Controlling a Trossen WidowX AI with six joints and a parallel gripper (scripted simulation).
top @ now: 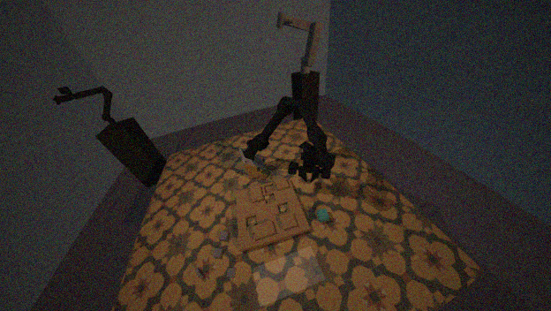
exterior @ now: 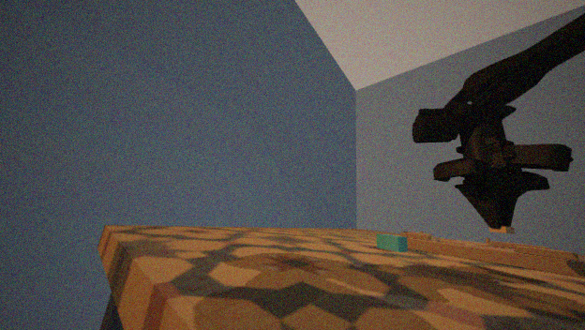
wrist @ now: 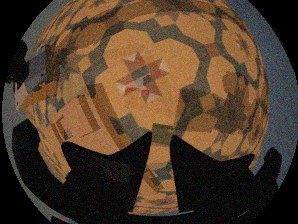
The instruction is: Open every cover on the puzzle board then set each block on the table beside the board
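Right now the tan puzzle board is 21 cm to the right of my gripper tip, 4 cm below it and 1 cm ahead of it. Round my gripper tip: teal block 16 cm ahead, 5 cm below, 3 cm to the right.
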